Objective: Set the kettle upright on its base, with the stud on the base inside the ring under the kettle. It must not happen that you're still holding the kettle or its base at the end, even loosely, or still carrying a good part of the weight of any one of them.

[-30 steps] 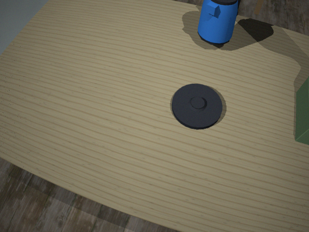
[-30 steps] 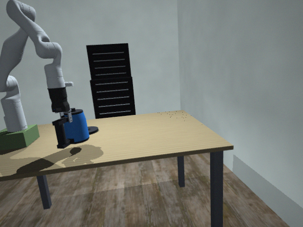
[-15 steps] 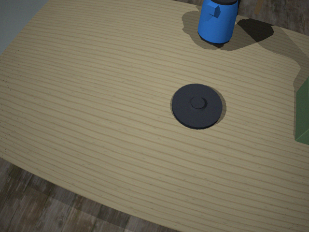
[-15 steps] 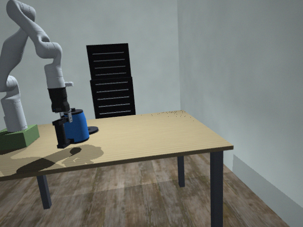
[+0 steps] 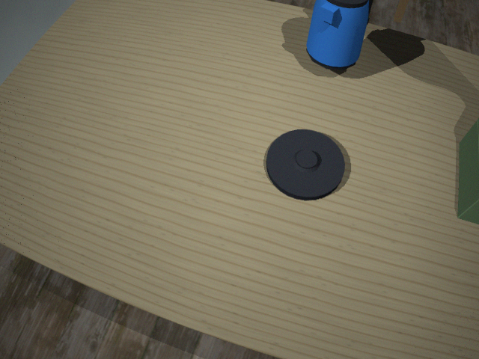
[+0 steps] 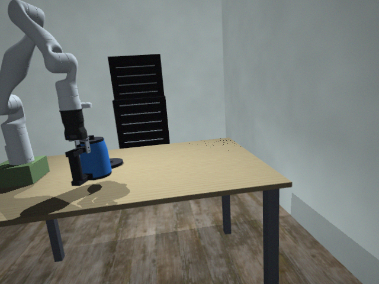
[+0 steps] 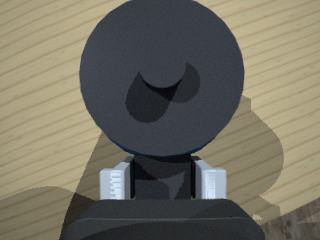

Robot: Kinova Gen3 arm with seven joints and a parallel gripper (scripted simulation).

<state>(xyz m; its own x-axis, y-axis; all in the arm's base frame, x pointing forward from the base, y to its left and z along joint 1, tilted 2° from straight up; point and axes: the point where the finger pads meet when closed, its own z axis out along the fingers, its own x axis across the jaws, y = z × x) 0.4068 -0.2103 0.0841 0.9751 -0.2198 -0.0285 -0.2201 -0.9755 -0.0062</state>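
Now: hand 50 mm above the blue kettle, 30 mm to the right of it and 10 mm short of it. Also, from my hand: black round base 340 mm to the left, 180 mm below, 30 mm behind.
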